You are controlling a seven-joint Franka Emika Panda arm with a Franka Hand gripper.
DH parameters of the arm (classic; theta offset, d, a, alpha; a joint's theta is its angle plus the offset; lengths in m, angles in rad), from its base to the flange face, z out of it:
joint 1: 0 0.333 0 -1.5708
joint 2: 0 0 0 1.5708
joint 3: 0 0.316 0.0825 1.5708
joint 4: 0 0 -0.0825 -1.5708
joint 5: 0 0.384 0 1.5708
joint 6: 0 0 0.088 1.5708
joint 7: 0 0.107 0 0
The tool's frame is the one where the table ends.
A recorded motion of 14 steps. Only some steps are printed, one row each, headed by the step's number.
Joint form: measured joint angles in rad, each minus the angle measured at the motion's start. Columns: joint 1, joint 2, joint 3, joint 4, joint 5, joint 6, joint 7.
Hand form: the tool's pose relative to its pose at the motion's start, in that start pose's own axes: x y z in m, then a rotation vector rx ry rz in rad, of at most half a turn. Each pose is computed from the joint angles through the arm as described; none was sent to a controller.
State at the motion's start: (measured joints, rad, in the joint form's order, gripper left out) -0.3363 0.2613 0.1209 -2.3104 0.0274 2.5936 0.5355
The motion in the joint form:
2: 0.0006 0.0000 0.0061 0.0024 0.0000 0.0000 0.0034
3: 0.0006 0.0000 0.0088 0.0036 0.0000 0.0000 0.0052
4: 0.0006 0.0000 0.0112 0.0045 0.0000 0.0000 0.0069
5: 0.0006 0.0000 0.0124 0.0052 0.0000 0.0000 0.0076
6: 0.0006 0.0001 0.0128 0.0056 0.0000 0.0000 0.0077
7: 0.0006 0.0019 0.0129 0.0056 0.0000 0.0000 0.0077
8: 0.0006 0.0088 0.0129 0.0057 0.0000 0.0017 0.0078
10: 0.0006 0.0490 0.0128 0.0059 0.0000 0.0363 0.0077
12: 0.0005 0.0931 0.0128 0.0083 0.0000 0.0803 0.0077
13: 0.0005 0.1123 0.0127 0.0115 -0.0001 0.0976 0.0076
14: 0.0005 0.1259 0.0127 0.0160 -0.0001 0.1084 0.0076
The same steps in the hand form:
2: -0.0011 -0.0035 -0.0008 0.0027 0.0010 -0.0031
3: -0.0015 -0.0050 -0.0012 0.0039 0.0016 -0.0039
4: -0.0019 -0.0063 -0.0015 0.0050 0.0020 -0.0045
5: -0.0020 -0.0070 -0.0018 0.0056 0.0024 -0.0050
6: -0.0020 -0.0073 -0.0019 0.0059 0.0025 -0.0053
7: -0.0022 -0.0072 -0.0009 0.0052 0.0009 -0.0053
8: -0.0026 -0.0068 0.0025 0.0032 -0.0038 -0.0048
10: -0.0033 -0.0058 0.0204 0.0040 -0.0103 -0.0026
12: -0.0034 -0.0051 0.0387 0.0092 -0.0104 0.0000
13: -0.0030 -0.0050 0.0462 0.0116 -0.0102 0.0011
14: -0.0022 -0.0054 0.0508 0.0138 -0.0094 0.0019

